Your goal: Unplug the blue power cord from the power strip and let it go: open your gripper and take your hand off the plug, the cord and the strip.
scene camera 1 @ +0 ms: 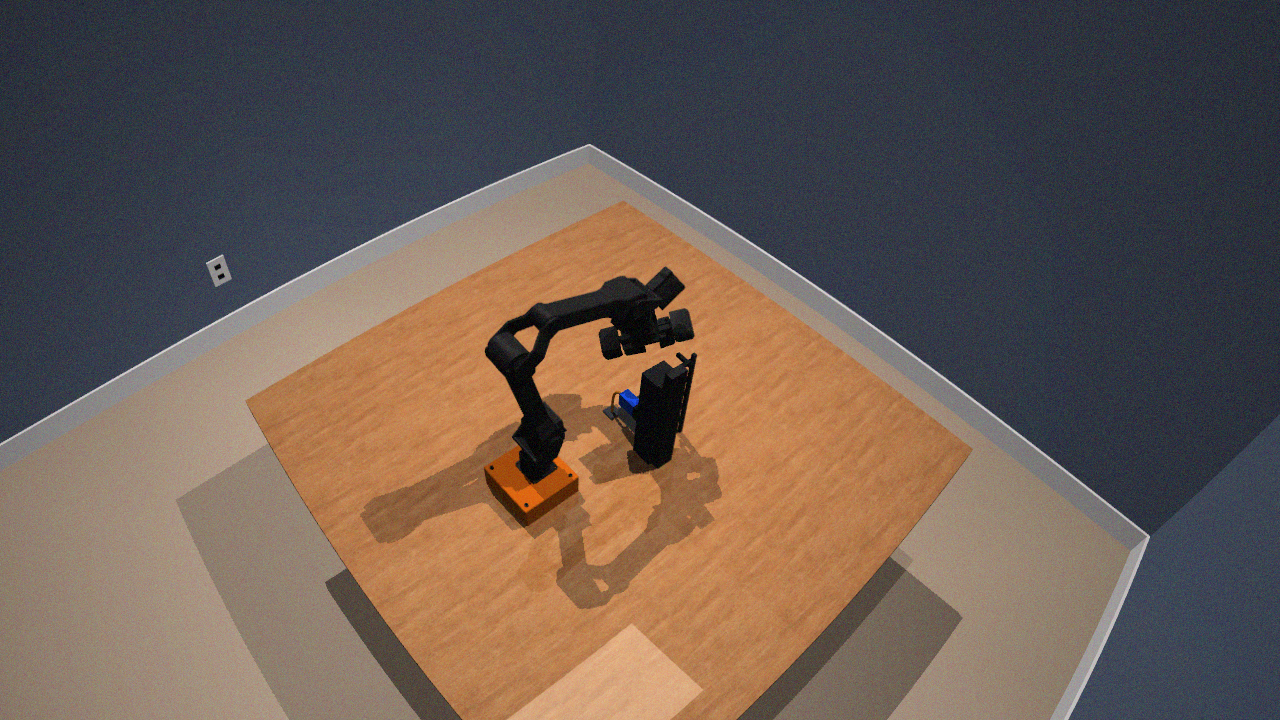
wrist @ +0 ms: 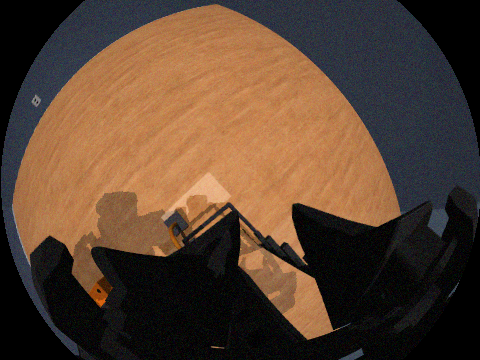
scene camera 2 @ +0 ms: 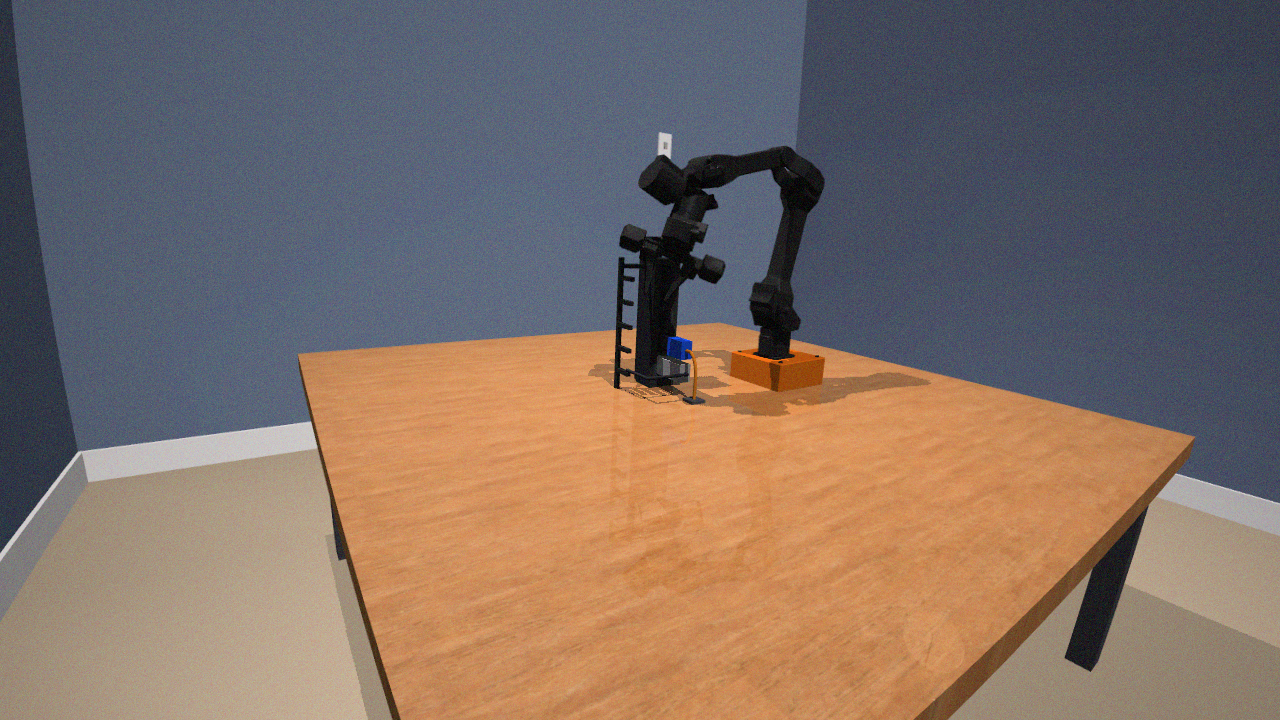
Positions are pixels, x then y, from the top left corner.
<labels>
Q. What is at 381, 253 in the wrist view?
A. My gripper.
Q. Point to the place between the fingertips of my gripper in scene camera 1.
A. At 653, 348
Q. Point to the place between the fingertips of my gripper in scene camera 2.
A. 654, 298
</labels>
